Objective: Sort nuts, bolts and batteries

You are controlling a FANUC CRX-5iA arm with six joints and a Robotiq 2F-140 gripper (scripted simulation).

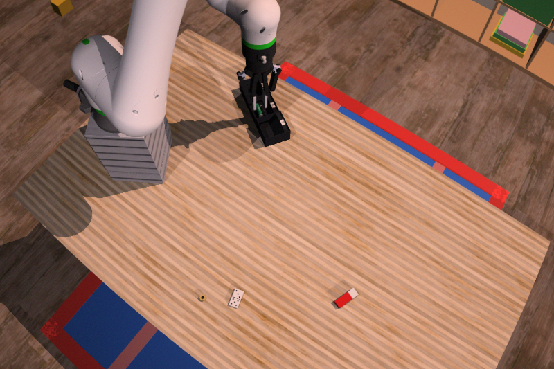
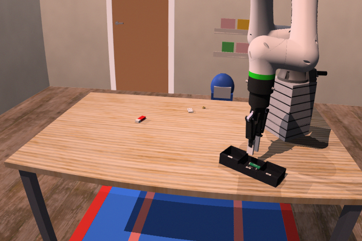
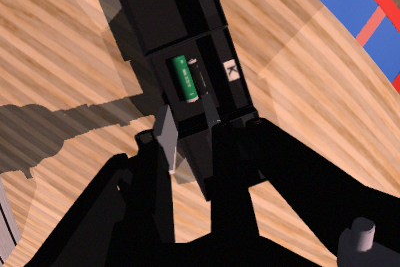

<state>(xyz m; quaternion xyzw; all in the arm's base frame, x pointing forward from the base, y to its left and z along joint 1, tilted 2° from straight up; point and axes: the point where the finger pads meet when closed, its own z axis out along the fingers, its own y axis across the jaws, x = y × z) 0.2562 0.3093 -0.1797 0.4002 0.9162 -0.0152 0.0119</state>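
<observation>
My gripper is now 60 cm to the left of the brass nut, 14 cm short of it and 10 cm above it. Also, from my hand: dark battery: 9 cm below, 2 cm to the left; then green battery: 9 cm below, 2 cm to the left, 1 cm behind; then three joined black bins: 8 cm below, 2 cm to the left.
</observation>
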